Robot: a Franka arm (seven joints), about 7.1 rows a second.
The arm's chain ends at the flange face. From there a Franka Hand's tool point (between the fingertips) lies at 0.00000 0.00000 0.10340 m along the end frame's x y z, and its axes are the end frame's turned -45 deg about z.
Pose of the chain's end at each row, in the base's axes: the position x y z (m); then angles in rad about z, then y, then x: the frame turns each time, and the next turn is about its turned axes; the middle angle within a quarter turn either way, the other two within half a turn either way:
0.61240 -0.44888 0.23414 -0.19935 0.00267 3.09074
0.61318 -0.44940 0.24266 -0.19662 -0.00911 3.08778
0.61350 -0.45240 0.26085 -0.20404 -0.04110 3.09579
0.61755 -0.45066 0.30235 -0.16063 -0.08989 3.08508
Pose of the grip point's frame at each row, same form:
0.61109 -0.45398 0.13087 0.58547 0.03784 3.10751
0.61302 -0.45504 0.13941 0.58783 0.03159 3.09708
0.61670 -0.45790 0.15765 0.58032 0.00329 3.08015
0.62576 -0.45791 0.19953 0.62345 -0.02370 3.03812

